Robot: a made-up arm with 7 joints. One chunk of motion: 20 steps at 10 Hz.
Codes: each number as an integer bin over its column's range. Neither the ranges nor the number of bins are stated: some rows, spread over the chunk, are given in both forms.
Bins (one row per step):
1: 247 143 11 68 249 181 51
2: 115 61 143 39 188 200 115
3: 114 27 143 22 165 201 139
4: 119 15 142 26 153 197 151
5: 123 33 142 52 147 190 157
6: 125 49 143 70 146 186 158
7: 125 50 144 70 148 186 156
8: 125 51 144 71 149 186 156
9: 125 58 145 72 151 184 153
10: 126 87 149 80 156 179 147
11: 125 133 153 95 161 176 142
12: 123 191 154 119 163 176 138
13: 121 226 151 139 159 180 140
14: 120 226 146 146 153 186 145
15: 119 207 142 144 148 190 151
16: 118 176 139 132 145 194 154
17: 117 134 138 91 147 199 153
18: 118 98 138 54 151 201 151
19: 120 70 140 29 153 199 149
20: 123 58 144 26 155 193 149
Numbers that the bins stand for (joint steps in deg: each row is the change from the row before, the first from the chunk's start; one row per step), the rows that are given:
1: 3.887 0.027 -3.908 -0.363 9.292 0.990 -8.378
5: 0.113 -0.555 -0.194 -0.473 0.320 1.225 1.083
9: 0.174 -0.423 -0.109 -0.336 0.672 1.068 0.726
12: 0.113 0.281 0.146 -0.013 1.728 0.860 -0.613
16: -0.039 0.202 -0.279 0.076 0.144 1.329 0.815
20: 0.113 -0.423 -0.137 -0.652 1.024 1.303 0.369
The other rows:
2: -0.130 -0.407 -0.166 -0.562 3.927 1.486 -2.666
3: -0.161 -0.587 -0.166 -0.679 1.904 1.512 -0.524
4: -0.009 -0.651 -0.194 -0.652 0.848 1.407 0.547
6: 0.174 -0.471 -0.166 -0.350 0.232 1.121 1.172
7: 0.174 -0.465 -0.137 -0.350 0.408 1.121 0.994
8: 0.174 -0.460 -0.137 -0.343 0.496 1.121 0.994
10: 0.204 -0.269 0.005 -0.281 1.112 0.938 0.190
11: 0.174 -0.026 0.118 -0.178 1.552 0.860 -0.256
13: 0.052 0.466 0.061 0.124 1.376 0.964 -0.434
14: 0.022 0.466 -0.080 0.172 0.848 1.121 0.012
15: -0.009 0.366 -0.194 0.158 0.408 1.225 0.547
17: -0.070 -0.021 -0.307 -0.205 0.320 1.460 0.726
18: -0.039 -0.211 -0.307 -0.459 0.672 1.512 0.547
19: 0.022 -0.359 -0.251 -0.631 0.848 1.460 0.369

